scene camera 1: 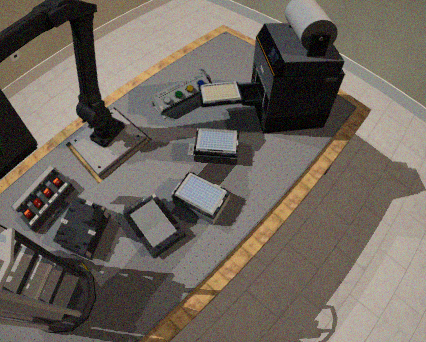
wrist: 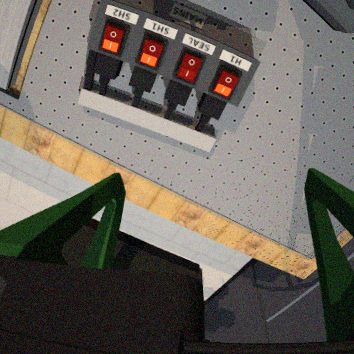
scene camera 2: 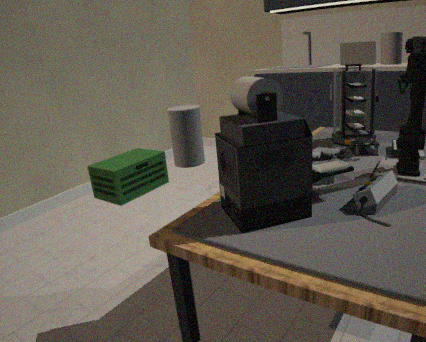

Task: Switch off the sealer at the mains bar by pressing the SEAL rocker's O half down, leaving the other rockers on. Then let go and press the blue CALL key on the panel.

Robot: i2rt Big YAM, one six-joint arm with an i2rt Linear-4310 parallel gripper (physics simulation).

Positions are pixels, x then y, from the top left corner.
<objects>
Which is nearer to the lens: the grey lid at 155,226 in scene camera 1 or the well plate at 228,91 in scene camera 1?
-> The grey lid.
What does my gripper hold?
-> Nothing.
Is my gripper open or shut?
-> Open.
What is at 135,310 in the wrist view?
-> My gripper.
</objects>
